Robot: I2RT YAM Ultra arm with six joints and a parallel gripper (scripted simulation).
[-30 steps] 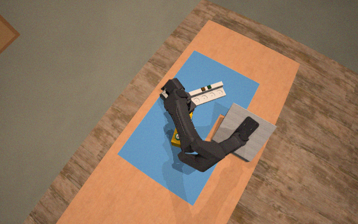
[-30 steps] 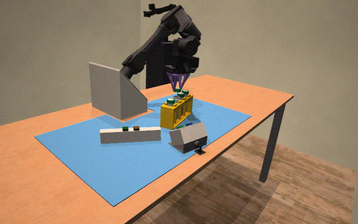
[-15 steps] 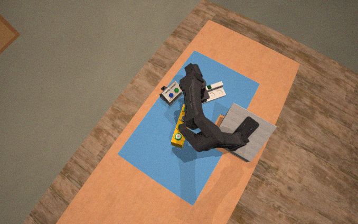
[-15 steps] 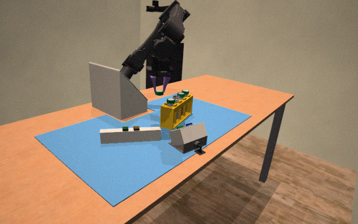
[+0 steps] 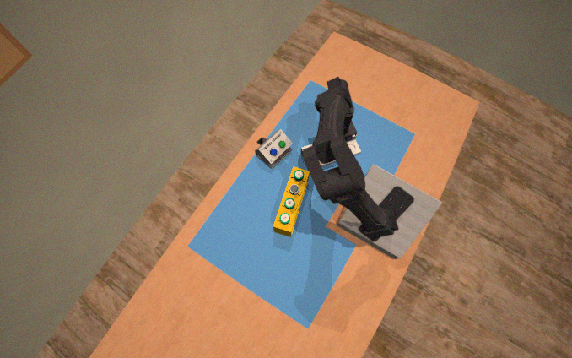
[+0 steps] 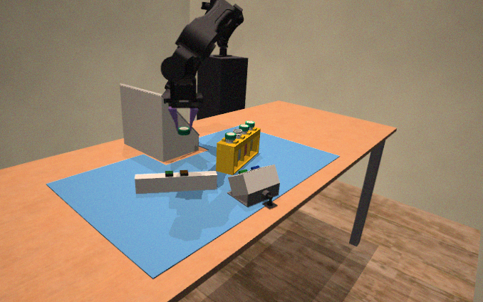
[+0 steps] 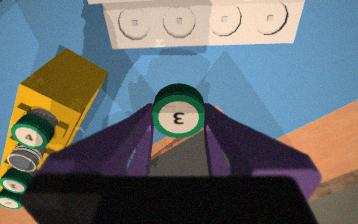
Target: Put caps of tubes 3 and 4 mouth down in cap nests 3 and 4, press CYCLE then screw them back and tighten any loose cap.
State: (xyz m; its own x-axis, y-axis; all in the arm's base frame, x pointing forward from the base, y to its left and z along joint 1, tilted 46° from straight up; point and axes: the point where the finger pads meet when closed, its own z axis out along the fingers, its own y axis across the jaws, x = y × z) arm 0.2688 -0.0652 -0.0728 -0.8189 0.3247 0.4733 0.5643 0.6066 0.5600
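Right now the cap 4 is 150 mm to the left of my hand, 40 mm below it and 40 mm ahead of it. Round my hand: green key: 170 mm ahead, 90 mm below, 70 mm to the left; then cap 3: 10 mm below; then blue key: 170 mm ahead, 120 mm to the left, 90 mm below.
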